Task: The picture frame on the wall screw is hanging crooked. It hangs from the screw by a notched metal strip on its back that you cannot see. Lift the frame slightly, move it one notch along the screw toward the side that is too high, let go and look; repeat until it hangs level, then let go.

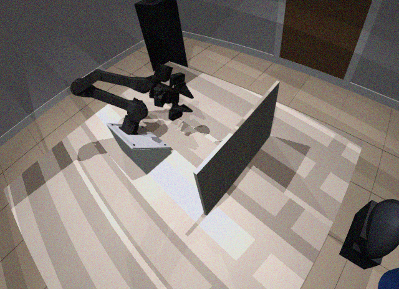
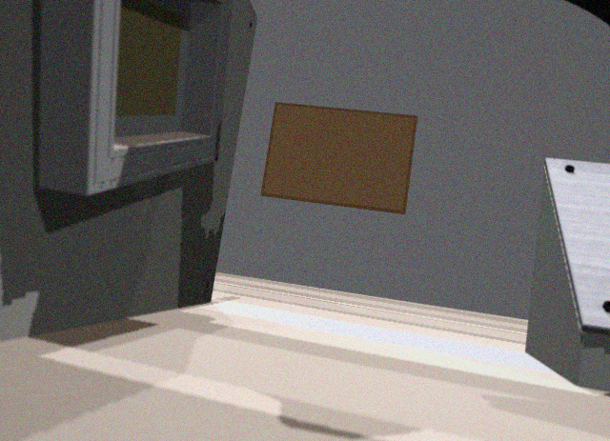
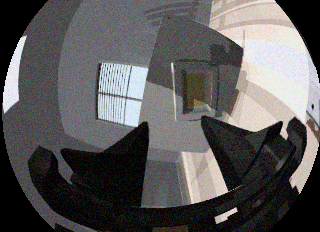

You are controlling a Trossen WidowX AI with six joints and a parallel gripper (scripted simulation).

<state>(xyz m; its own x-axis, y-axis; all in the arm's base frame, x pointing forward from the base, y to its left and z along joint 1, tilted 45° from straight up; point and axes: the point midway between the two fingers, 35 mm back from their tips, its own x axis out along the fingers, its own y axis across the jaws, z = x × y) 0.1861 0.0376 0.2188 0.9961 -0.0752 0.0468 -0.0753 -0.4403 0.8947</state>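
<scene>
My gripper tip is now 200 mm short of the picture frame, 10 mm to the left of it and 90 mm above it. Round my gripper tip: wall panel 210 mm ahead, 100 mm below.
</scene>
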